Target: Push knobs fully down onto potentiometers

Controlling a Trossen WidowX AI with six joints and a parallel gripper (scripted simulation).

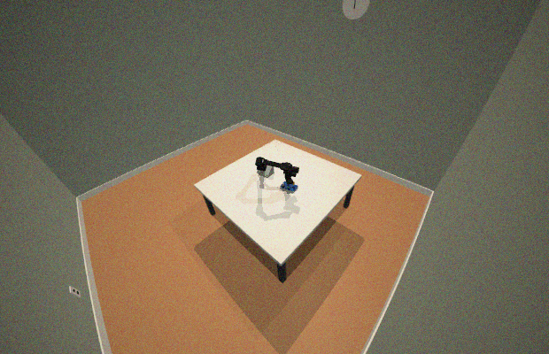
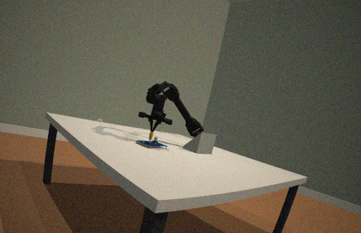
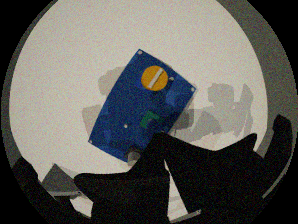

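My gripper tip is 40 mm to the right of the yellow knob and 40 mm short of it.
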